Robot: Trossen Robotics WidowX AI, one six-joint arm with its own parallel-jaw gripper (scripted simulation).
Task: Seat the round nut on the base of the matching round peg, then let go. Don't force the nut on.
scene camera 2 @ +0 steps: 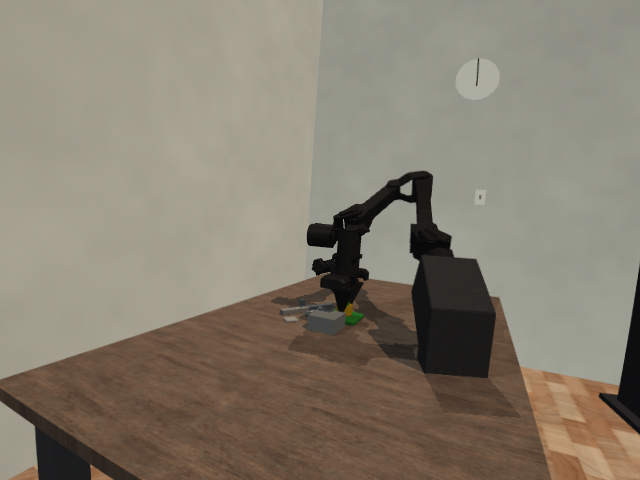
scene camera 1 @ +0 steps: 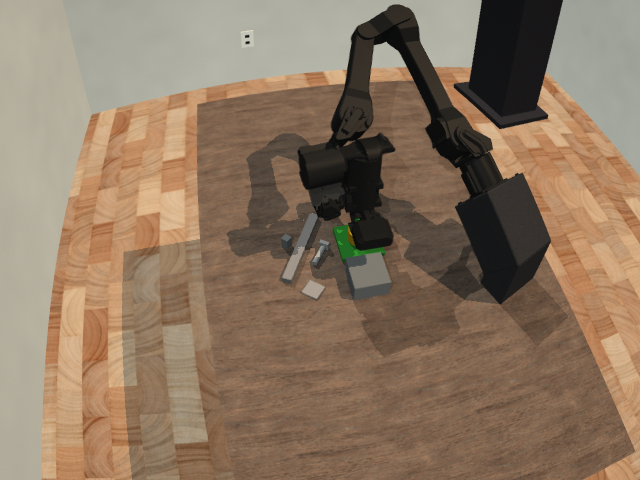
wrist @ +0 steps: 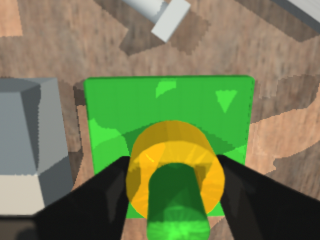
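Labels:
I can see my gripper in scene camera 2 (344, 311), and my gripper shows in scene camera 1 and the wrist view too. On my gripper, (wrist: 249, 198) and (scene camera 1: 352, 213) are the same spot.

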